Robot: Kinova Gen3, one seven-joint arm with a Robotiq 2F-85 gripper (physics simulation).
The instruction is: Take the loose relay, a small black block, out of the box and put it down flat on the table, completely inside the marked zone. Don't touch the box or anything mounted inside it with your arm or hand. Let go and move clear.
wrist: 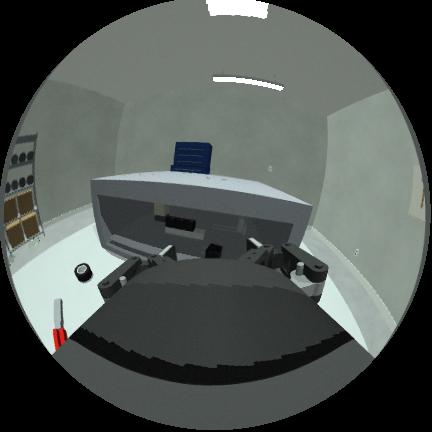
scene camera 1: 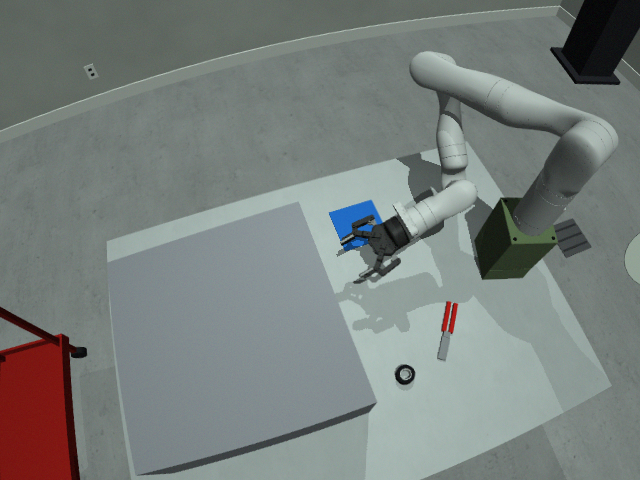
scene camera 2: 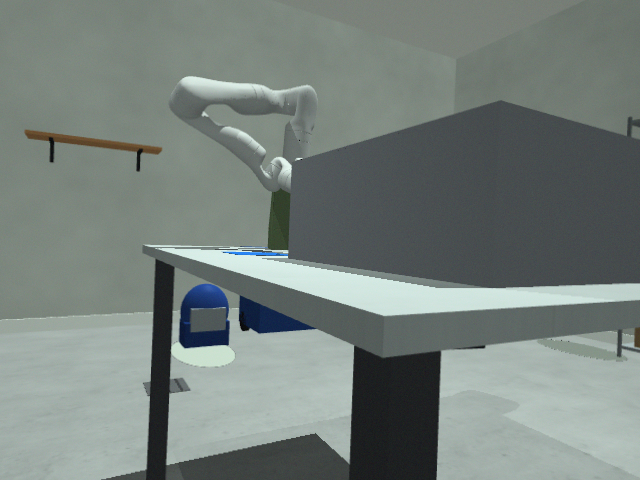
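Pixels of known places: gripper, between the fingertips: [wrist: 210, 250] [scene camera 1: 350, 260]; arm's base, origin of its link: [scene camera 1: 529, 219].
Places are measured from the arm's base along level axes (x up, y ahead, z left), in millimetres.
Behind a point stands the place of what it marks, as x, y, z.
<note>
The grey box [scene camera 1: 227, 330] @(-25, 737, 178) [scene camera 2: 439, 206] @(-136, 975, -38) [wrist: 200, 198] @(-45, 515, 57) stands on the table, its open side facing the gripper in the wrist view. The loose relay [wrist: 214, 251] @(-166, 560, 34), a small black block, is inside near the bottom of the opening; its lower part is hidden behind the gripper body. The marked zone [scene camera 1: 347, 215] @(-227, 424, -210) [scene camera 2: 248, 253] @(-227, 405, -198) is a blue square beside the box. My gripper [scene camera 1: 352, 261] @(-87, 451, 9) [wrist: 210, 250] @(-87, 451, 9) is open and empty. It hangs over the edge of the zone, outside the box's open side, with its fingertips pointing at the box. In scene camera 2 the box hides it.
A black ribbed part [wrist: 180, 223], a pale strip [wrist: 185, 233] @(-188, 630, 149) and a pale block [wrist: 161, 211] @(-161, 676, 284) are mounted inside the box, left of the relay. A low lip runs along the opening. A black ring [scene camera 1: 404, 374] @(-209, 356, 279) [wrist: 83, 272] @(-209, 343, 262) and red-handled pliers [scene camera 1: 448, 322] @(-217, 206, 160) [wrist: 59, 325] lie on the table [scene camera 1: 465, 413] @(-228, 206, 401).
</note>
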